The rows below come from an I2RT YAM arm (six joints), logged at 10 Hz.
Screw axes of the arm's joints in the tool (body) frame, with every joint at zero. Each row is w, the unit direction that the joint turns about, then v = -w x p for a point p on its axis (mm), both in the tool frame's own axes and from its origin. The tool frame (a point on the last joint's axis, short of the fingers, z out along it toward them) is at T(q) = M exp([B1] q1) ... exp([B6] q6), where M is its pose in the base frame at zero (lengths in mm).
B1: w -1 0 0 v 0 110.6 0
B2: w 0 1 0 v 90.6 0 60
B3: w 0 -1 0 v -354.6 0 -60
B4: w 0 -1 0 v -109.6 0 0
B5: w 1 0 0 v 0 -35.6 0
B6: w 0 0 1 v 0 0 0
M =
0 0 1 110.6
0 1 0 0
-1 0 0 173.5
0 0 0 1
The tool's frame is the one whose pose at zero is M.
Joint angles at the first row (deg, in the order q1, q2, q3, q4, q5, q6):
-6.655, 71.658, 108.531, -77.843, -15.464, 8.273
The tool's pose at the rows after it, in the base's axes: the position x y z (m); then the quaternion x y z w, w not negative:
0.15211, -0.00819, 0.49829, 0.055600, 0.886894, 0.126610, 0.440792
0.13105, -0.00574, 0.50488, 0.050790, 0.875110, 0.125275, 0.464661
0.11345, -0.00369, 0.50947, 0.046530, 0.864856, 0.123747, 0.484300
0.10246, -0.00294, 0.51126, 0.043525, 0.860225, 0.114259, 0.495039
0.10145, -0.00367, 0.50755, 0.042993, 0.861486, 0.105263, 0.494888
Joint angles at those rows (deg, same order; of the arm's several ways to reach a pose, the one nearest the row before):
-6.654, 67.638, 108.533, -77.844, -15.463, 8.274
-6.658, 64.511, 108.532, -77.866, -15.466, 8.271
-6.652, 61.932, 108.532, -77.865, -15.439, 8.231
-6.677, 60.357, 108.508, -78.150, -14.633, 7.595
-6.938, 59.506, 107.001, -77.690, -13.998, 6.853

